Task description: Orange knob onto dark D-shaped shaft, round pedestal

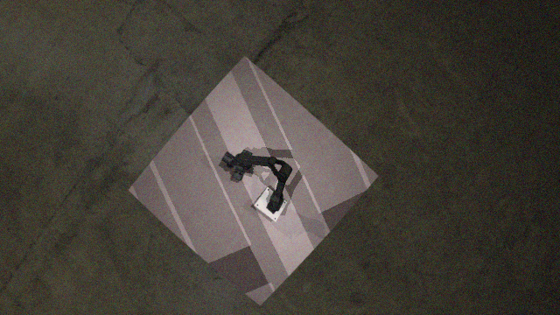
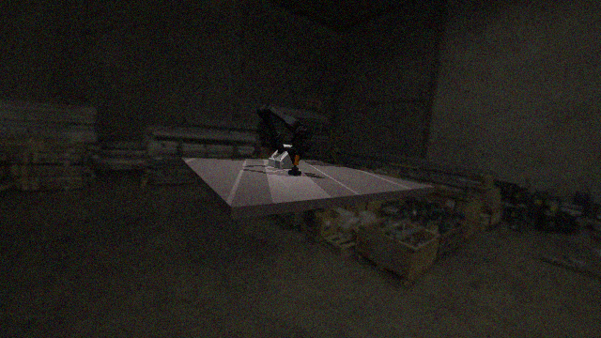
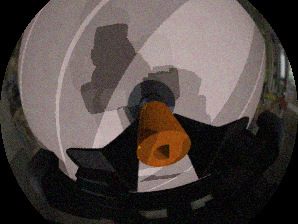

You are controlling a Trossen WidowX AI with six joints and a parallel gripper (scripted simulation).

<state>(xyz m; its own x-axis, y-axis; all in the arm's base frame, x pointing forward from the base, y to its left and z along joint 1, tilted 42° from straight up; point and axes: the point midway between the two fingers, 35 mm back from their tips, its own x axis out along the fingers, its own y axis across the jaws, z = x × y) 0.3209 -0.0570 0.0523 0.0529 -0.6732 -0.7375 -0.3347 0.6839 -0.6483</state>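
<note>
My gripper tip is 2 cm below the orange knob. Also, from my gripper tip: dark pedestal (4 cm below).
</note>
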